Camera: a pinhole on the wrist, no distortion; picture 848 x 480 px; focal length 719.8 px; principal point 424.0 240.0 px. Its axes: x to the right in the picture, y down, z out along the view. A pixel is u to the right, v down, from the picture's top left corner.
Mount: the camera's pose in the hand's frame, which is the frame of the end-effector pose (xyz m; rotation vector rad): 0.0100 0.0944 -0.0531 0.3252 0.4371 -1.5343
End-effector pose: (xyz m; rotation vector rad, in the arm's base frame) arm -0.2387 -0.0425 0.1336 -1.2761 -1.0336 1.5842
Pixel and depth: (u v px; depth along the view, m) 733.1 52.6 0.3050
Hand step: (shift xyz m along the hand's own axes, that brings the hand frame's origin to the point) -0.0501 -0.1653 0.1600
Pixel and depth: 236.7 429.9 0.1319
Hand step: 0.0543 0.0638 0.0768
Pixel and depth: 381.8 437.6 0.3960
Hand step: 0.1461 -0.0679 0.2995
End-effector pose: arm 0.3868 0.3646 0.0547 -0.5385 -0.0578 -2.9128
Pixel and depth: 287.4 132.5 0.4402
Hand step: -0.0239 -0.0385 0.3785
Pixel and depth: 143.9 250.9 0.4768
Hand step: 0.0529 0.0360 0.4534
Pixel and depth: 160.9 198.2 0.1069
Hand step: 0.0118 0.0789 0.0598
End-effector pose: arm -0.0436 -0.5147 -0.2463 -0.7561 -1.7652 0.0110
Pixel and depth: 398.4 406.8 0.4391
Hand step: 0.1420 -0.0949 0.3344
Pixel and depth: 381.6 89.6 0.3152
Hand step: -0.0337 -0.0376 0.2379
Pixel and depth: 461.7 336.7 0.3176
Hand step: 0.0742 -0.0678 0.2162
